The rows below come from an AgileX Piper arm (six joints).
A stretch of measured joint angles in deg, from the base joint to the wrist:
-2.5 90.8 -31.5 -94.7 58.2 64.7
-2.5 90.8 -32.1 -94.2 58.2 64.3
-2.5 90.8 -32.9 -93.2 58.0 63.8
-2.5 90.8 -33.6 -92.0 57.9 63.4
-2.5 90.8 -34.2 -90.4 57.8 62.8
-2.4 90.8 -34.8 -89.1 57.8 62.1
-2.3 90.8 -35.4 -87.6 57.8 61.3
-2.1 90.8 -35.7 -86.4 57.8 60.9
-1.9 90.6 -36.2 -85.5 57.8 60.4
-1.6 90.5 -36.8 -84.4 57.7 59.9
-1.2 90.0 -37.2 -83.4 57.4 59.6
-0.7 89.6 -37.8 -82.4 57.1 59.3
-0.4 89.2 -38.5 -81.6 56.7 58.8
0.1 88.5 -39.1 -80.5 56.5 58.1
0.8 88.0 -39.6 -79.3 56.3 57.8
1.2 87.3 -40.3 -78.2 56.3 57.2
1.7 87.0 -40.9 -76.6 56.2 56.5
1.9 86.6 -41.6 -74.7 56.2 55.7
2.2 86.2 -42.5 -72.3 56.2 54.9
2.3 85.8 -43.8 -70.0 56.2 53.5
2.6 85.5 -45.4 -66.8 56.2 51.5
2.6 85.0 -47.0 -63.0 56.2 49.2
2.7 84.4 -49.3 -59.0 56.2 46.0
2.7 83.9 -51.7 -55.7 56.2 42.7
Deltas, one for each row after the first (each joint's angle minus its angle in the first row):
0.0 0.0 -0.6 0.5 0.0 -0.4
0.0 0.0 -1.4 1.5 -0.2 -0.9
0.0 0.0 -2.1 2.7 -0.3 -1.3
0.0 0.0 -2.7 4.3 -0.4 -1.9
0.1 0.0 -3.3 5.6 -0.4 -2.6
0.2 0.0 -3.9 7.1 -0.4 -3.4
0.4 0.0 -4.2 8.3 -0.4 -3.8
0.6 -0.2 -4.7 9.2 -0.4 -4.3
0.9 -0.3 -5.3 10.3 -0.5 -4.8
1.3 -0.8 -5.7 11.3 -0.8 -5.1
1.8 -1.2 -6.3 12.3 -1.1 -5.4
2.1 -1.6 -7.0 13.1 -1.5 -5.9
2.6 -2.3 -7.6 14.2 -1.7 -6.6
3.3 -2.8 -8.1 15.4 -1.9 -6.9
3.7 -3.5 -8.8 16.5 -1.9 -7.5
4.2 -3.8 -9.4 18.1 -2.0 -8.2
4.4 -4.2 -10.1 20.0 -2.0 -9.0
4.7 -4.6 -11.0 22.4 -2.0 -9.8
4.8 -5.0 -12.3 24.7 -2.0 -11.2
5.1 -5.3 -13.9 27.9 -2.0 -13.2
5.1 -5.8 -15.5 31.7 -2.0 -15.5
5.2 -6.4 -17.8 35.7 -2.0 -18.7
5.2 -6.9 -20.2 39.0 -2.0 -22.0

